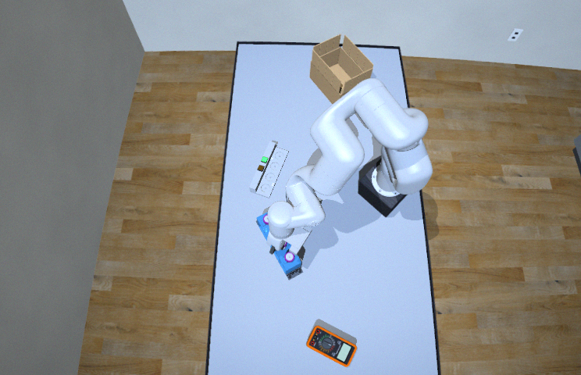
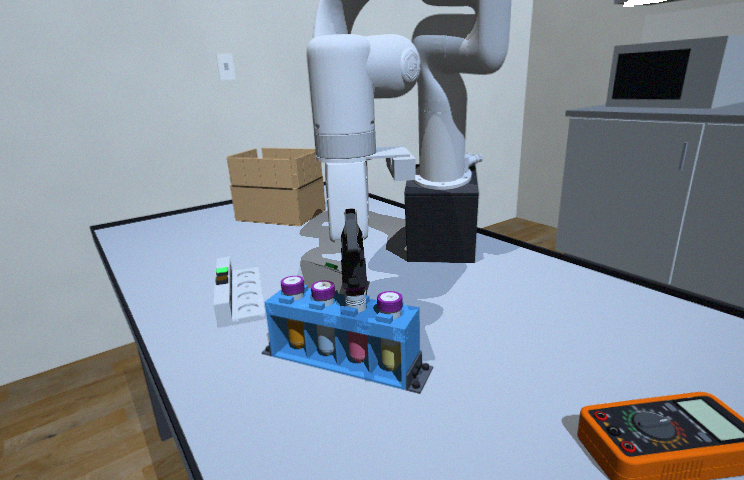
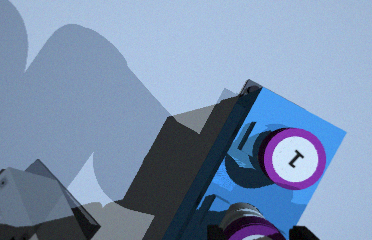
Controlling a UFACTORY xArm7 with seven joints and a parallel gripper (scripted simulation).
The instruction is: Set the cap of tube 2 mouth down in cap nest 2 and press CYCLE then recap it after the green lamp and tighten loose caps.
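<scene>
Now: the cap marked 1 30 mm behind my hand, 40 mm to the left of it and 40 mm below it. Round my hand: cap 3: 40 mm ahead, 40 mm to the right, 40 mm below; cap 4: 70 mm ahead, 80 mm to the right, 40 mm below; purple cap marked 2: 20 mm below.
</scene>
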